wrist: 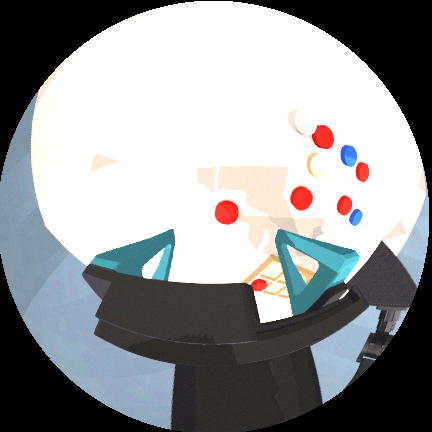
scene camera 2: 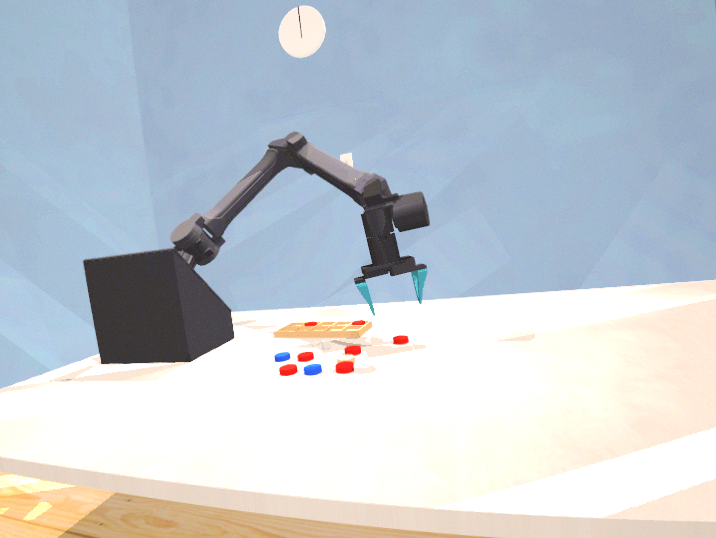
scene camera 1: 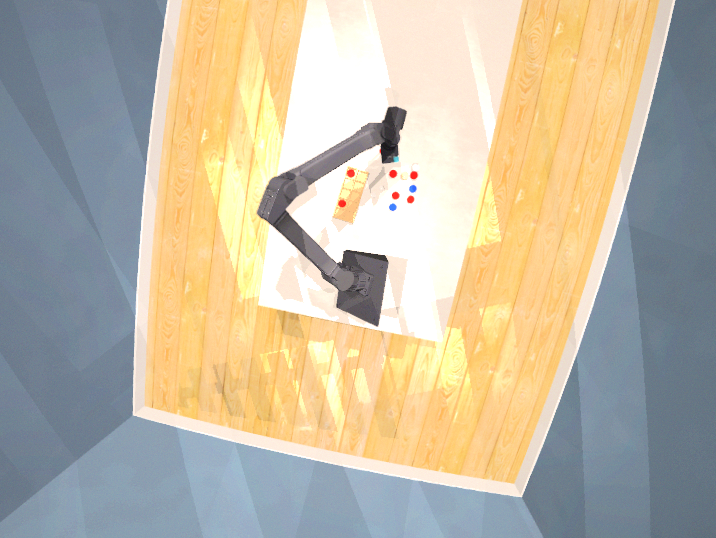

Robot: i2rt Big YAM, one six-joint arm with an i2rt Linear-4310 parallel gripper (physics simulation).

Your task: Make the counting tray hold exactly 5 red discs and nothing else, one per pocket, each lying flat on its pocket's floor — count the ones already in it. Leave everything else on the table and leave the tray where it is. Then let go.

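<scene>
The tan counting tray (scene camera 1: 353,202) (scene camera 2: 315,333) (wrist: 260,269) holds two red discs, one at its far end (scene camera 1: 350,172) (scene camera 2: 358,322) (wrist: 259,285) and one farther along (scene camera 1: 342,203) (scene camera 2: 310,323). A lone red disc (scene camera 1: 381,151) (scene camera 2: 400,339) (wrist: 226,212) lies on the table beyond the tray. Other loose red discs (scene camera 1: 393,173) (scene camera 2: 352,349) (wrist: 301,198) lie beside the tray, several in all. My gripper (scene camera 2: 397,309) (wrist: 226,235) is open and empty, above the table near the lone disc. In the wrist view that disc is ahead of the fingertips, between their lines.
Two blue discs, one nearer the base (scene camera 1: 392,207) (scene camera 2: 281,356) (wrist: 355,217) and one farther out (scene camera 1: 412,188) (scene camera 2: 312,369) (wrist: 349,155), lie among the red ones. A cream disc (scene camera 2: 345,359) (wrist: 315,165) and a white disc (wrist: 304,122) are close to red discs.
</scene>
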